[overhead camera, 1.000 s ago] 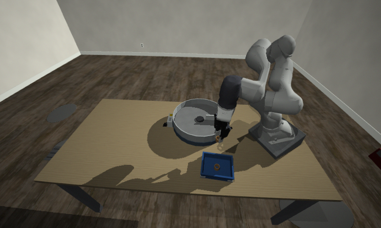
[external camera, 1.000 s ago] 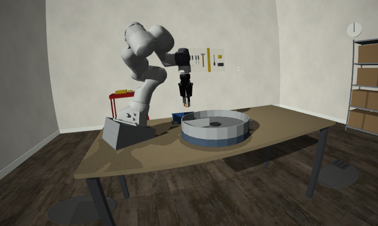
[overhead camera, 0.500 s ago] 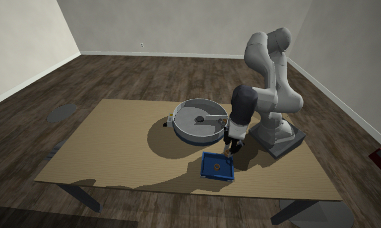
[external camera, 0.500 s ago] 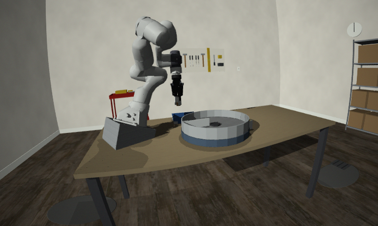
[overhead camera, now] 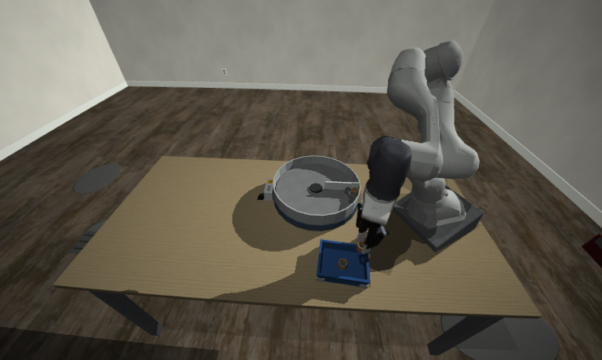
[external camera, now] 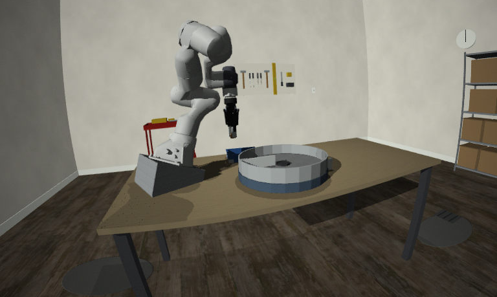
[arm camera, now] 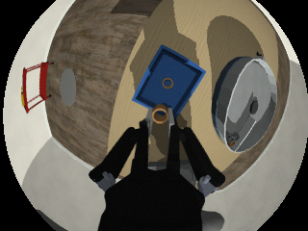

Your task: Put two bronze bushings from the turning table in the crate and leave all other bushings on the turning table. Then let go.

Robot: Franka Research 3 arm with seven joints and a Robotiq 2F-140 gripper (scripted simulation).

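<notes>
My hand is 15 cm above the blue crate and 5 cm short of it. From my hand the other things lie so: round grey turning table: 35 cm to the right, 19 cm ahead, 12 cm below.
</notes>
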